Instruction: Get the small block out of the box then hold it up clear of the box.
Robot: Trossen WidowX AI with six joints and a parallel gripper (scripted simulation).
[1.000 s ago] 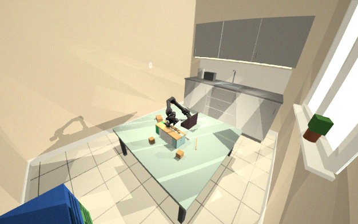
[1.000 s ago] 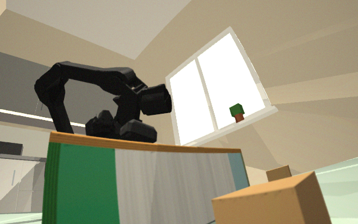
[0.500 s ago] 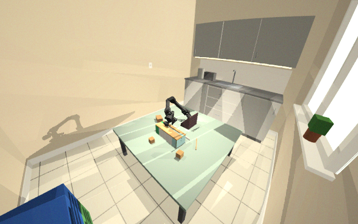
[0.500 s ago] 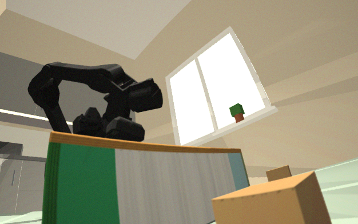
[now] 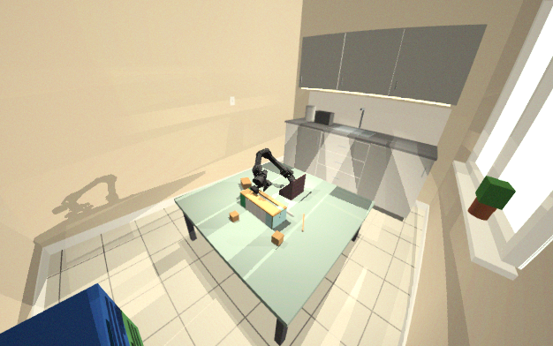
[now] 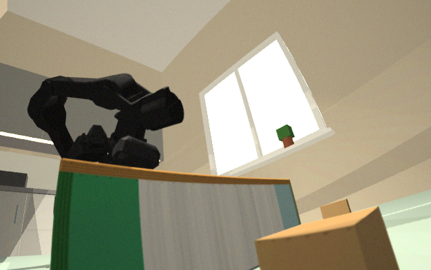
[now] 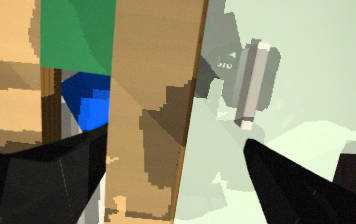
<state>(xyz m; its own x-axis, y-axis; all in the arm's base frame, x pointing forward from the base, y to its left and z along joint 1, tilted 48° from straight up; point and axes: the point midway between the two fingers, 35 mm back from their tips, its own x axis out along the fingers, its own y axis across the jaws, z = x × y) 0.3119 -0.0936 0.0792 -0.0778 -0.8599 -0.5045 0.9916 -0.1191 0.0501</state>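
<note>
Right now my gripper tip is 5 cm short of the small blue block and 2 cm to the left of it. From my gripper tip the other things lie so: thin stick (41 cm to the left, 9 cm below, 3 cm behind); box (11 cm to the left, 5 cm ahead, 3 cm below).
</note>
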